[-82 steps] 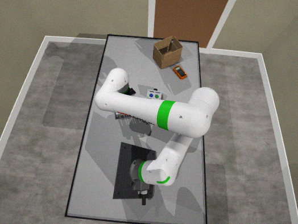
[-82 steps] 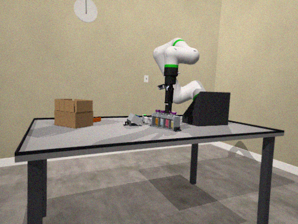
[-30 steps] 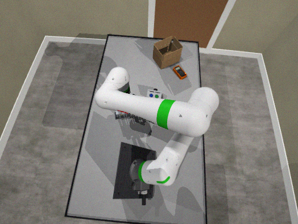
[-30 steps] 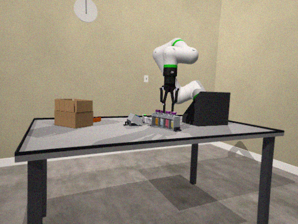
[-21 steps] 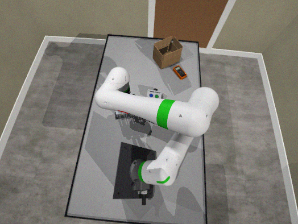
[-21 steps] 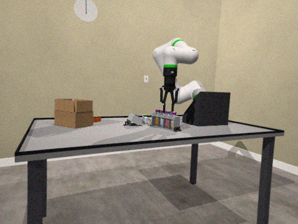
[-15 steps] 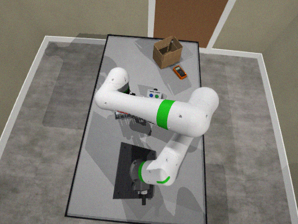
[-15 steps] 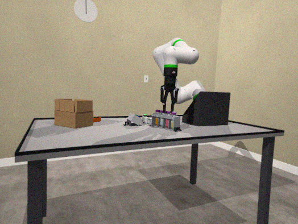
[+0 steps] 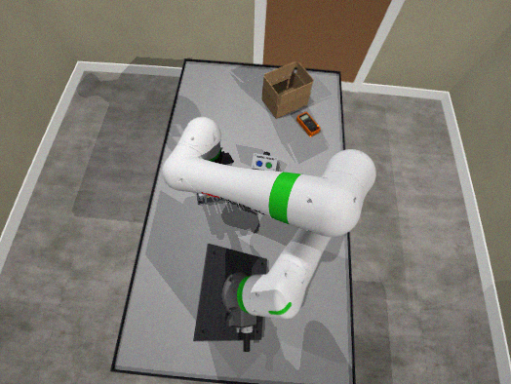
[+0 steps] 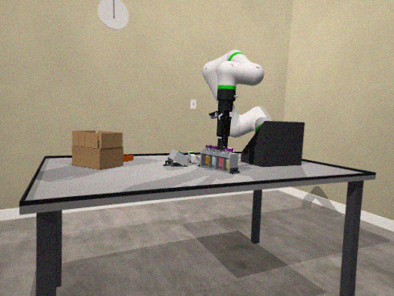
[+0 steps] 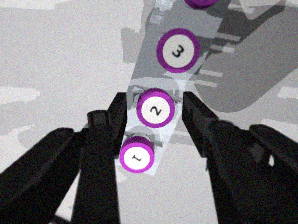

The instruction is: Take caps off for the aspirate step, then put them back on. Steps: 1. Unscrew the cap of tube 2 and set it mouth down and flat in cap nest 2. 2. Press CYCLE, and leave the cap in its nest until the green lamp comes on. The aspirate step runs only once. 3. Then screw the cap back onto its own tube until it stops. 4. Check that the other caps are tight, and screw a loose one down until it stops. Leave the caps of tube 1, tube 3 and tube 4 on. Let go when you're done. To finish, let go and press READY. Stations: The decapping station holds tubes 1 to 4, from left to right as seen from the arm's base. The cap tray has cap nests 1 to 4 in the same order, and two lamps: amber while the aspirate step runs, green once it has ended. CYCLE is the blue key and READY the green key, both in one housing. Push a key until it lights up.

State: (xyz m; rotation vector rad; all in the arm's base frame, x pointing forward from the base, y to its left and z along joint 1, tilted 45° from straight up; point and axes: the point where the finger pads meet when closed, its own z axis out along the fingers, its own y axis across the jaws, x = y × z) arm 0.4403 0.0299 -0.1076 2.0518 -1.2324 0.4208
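Right now my hand is 3 cm above the purple cap marked 2. The rest, counted from my hand: cap 1 (5 cm to the left, 3 cm below, 1 cm behind); then cap 3 (5 cm to the right, 3 cm below, 1 cm ahead); then cap 4 (10 cm to the right, 3 cm below, 2 cm ahead).
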